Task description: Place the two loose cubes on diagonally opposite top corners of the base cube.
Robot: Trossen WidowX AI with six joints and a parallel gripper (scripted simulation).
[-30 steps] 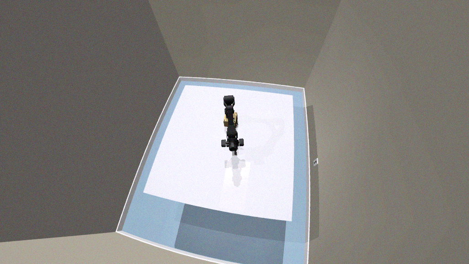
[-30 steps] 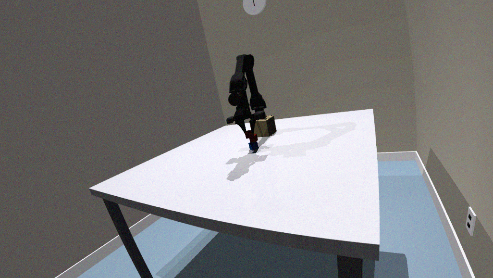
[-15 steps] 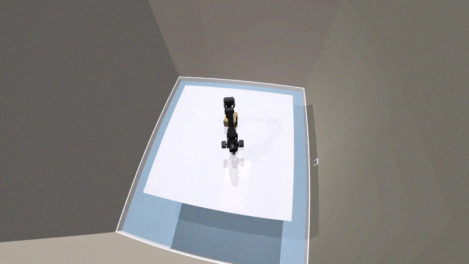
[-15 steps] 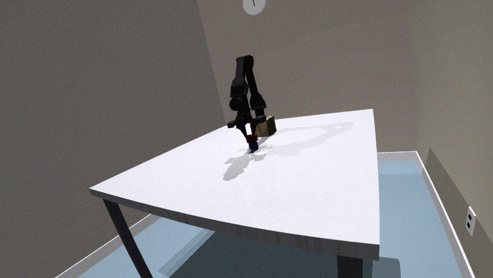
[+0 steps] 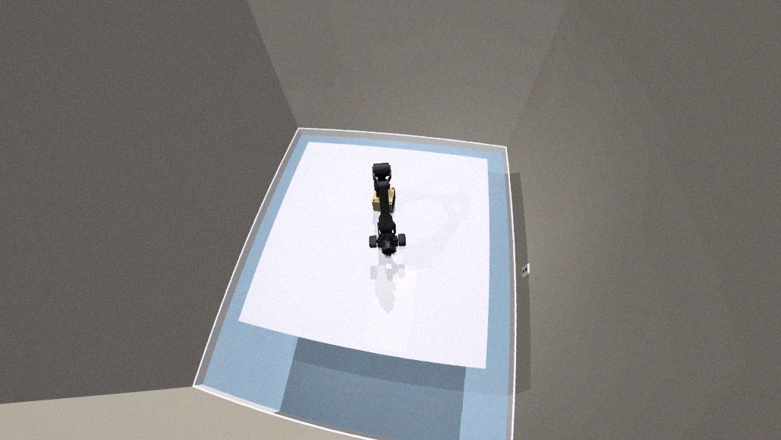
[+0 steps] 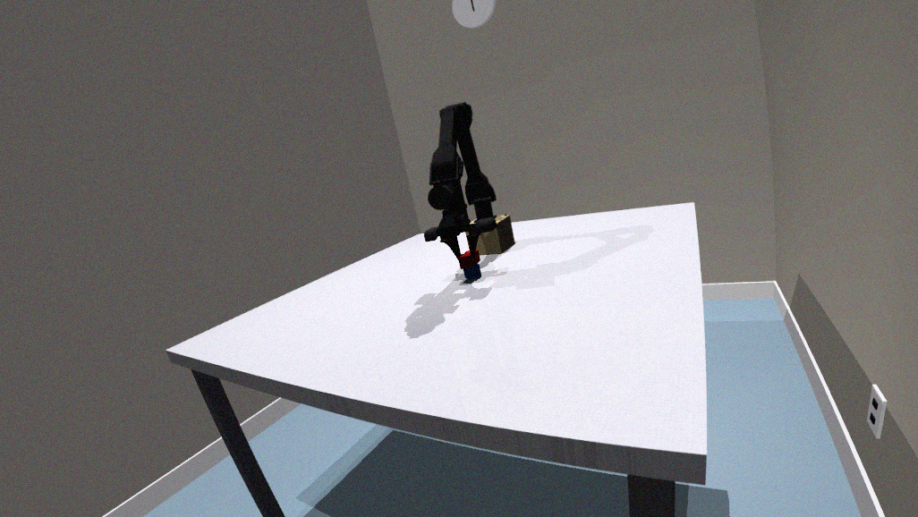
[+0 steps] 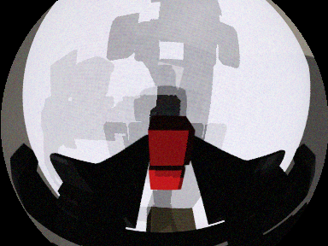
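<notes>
Now: the blue cube 40 mm below my gripper tip and 20 mm behind it.
</notes>
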